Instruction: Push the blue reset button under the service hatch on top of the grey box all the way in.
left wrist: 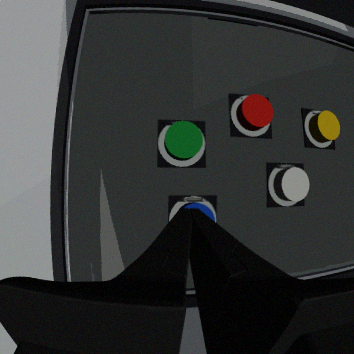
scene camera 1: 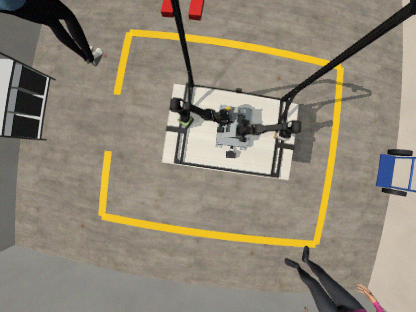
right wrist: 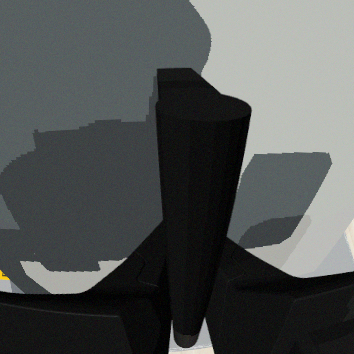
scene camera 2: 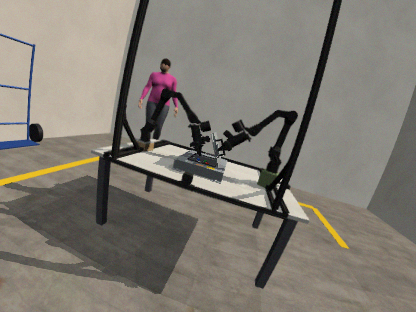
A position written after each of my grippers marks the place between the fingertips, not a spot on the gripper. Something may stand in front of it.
Note:
My left gripper (left wrist: pixel 187 216) is shut, with nothing in its grasp. I also see my right gripper (right wrist: pixel 180 224), a service hatch (right wrist: pixel 222 125), a red button (left wrist: pixel 254 111) and a green button (left wrist: pixel 183 139).

